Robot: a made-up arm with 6 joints.
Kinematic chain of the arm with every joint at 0, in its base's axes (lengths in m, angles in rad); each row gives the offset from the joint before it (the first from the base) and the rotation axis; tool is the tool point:
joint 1: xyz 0 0 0.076 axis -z
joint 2: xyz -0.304 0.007 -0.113 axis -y
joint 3: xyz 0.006 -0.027 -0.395 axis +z
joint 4: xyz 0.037 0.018 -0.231 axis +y
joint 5: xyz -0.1 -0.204 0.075 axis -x
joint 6: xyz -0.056 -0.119 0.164 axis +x
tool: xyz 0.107 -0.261 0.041
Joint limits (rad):
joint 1: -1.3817..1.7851
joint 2: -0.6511..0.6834
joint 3: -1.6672..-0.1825
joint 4: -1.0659..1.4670
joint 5: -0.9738..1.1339
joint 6: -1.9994..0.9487
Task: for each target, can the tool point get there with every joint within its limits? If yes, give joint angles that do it. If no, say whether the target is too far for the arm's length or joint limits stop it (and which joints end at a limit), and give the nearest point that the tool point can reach.
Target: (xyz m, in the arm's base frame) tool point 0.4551 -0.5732 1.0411
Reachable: no: joint limits stop it (at a limit: joint 1, joint 2) | nearest point 0.1284 -0.7095 0.0584 | short by 1.045 m
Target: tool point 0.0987 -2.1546 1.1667
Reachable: no: too far | nearest point -0.0190 -1.1155 -0.0312 | short by 1.590 m
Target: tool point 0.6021 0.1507 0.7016
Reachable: no: joint limits stop it (at a limit: joint 2, joint 3) | nearest point 0.3800 0.0951 0.0021 | short by 0.736 m
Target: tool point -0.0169 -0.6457 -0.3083
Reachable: yes | joints -0.7650 0.3570 -0.9768 0.5149 0.0566 -0.7474
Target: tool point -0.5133 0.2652 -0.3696
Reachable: yes | joints 0.3343 0.4244 -1.4155 -0.3252 0.6104 -0.0699
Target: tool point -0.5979 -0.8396 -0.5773
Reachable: yes | joints -0.6357 -0.2989 -1.1024 -0.6759 -0.7745 0.1527
